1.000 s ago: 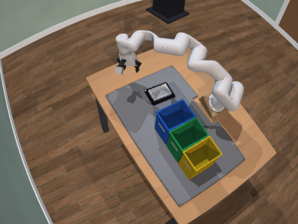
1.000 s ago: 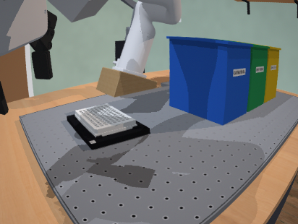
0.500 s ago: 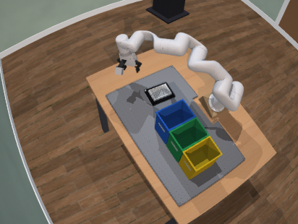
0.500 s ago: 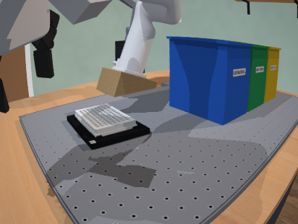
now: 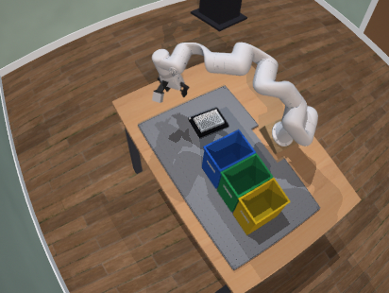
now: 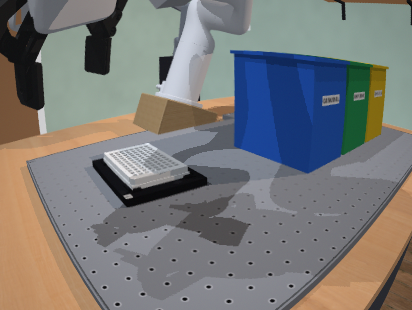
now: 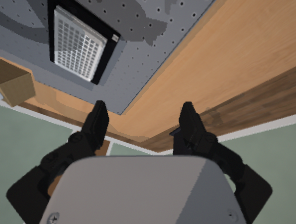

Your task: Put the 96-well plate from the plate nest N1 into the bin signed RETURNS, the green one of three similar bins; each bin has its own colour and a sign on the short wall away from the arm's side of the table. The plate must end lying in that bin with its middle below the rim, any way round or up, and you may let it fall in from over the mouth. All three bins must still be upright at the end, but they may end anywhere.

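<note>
Right now my hand is 150 mm to the right of the white 96-well plate, 150 mm above it and 80 mm past it. Round my hand: black plate nest: 160 mm below, 150 mm to the left, 80 mm behind; then blue bin: 390 mm to the left, 80 mm below, 40 mm ahead; then green bin: 520 mm to the left, 80 mm below, 70 mm ahead.
</note>
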